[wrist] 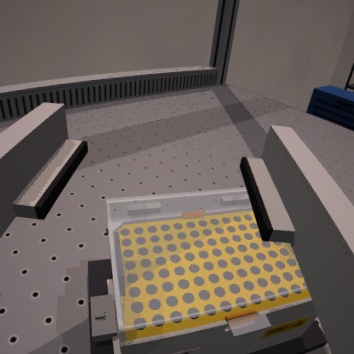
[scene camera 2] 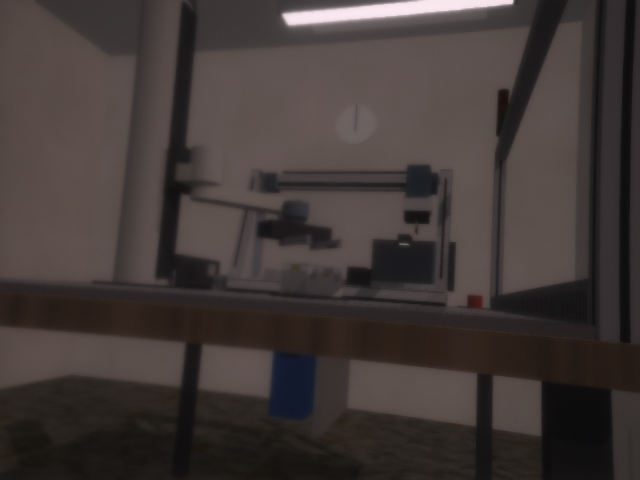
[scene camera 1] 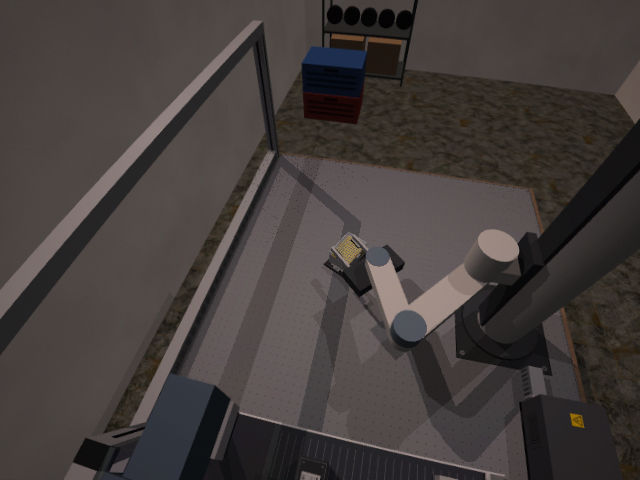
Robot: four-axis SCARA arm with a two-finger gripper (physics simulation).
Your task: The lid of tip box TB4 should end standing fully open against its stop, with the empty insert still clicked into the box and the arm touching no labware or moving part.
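Places are measured from the arm's base along level axes (x right, y ahead, z up), in millimetres.
Pixels of known places: gripper, fingertip midpoint: [wrist: 165,135] [scene camera 2: 325,241] [scene camera 1: 342,242]; arm's base at its link origin: [scene camera 1: 497,324].
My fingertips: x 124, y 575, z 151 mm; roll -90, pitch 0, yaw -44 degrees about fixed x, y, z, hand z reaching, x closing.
Observation:
For each thing: its top centre in the pictures, then the offset to it from my fingertips. "spot": a spot on its surface instead.
- Tip box TB4 at its top centre: [wrist: 218,235] [scene camera 2: 313,265] [scene camera 1: 348,247] dy -19, dx +29, dz -61 mm
- dark base at a spot on its surface: [wrist: 99,270] spot: dy +49, dx -14, dz -130 mm
- clear lid at a spot on its surface: [wrist: 116,210] spot: dy +32, dx -6, dz -61 mm
- dark cabinet at a spot on its surface: [scene camera 1: 568,439] spot: dy -664, dx -474, dz -23 mm
Tip box TB4 [wrist: 210,337] [scene camera 1: 338,251] [scene camera 2: 310,280] is a grey box on a dark base [wrist: 99,270]. Its yellow insert [wrist: 200,265] has a grid of round holes and sits level inside the rim. The clear lid [wrist: 116,210] appears to lie down over the insert; its exact angle is hard to tell. A clear tab with an orange piece shows at the front edge. My gripper [wrist: 165,135] [scene camera 1: 351,253] [scene camera 2: 312,241] is shut with nothing between its widely spaced fingers. It hangs above the box with a gap in scene camera 2. The right finger hides the box's right edge in the wrist view.
The arm's link [scene camera 1: 390,294] runs back to the column [scene camera 1: 563,258] at the right. A metal frame [scene camera 1: 227,242] borders the bench on the left. A gantry [scene camera 2: 341,180] and a dark block [scene camera 2: 403,260] stand behind the box. A dark cabinet [scene camera 1: 568,439] stands at lower right.

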